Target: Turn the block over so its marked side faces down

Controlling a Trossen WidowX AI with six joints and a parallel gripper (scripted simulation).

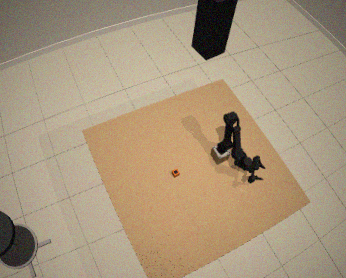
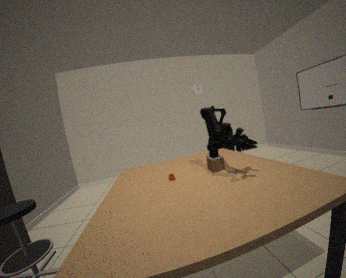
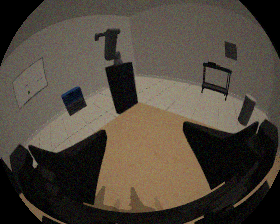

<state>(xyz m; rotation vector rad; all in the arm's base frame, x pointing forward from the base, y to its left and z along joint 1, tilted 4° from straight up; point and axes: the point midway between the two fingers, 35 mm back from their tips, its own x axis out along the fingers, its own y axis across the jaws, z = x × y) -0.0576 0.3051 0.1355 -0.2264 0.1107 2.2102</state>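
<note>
My gripper tip is now 430 mm short of the orange block, 400 mm to the left of it and 180 mm above it.
</note>
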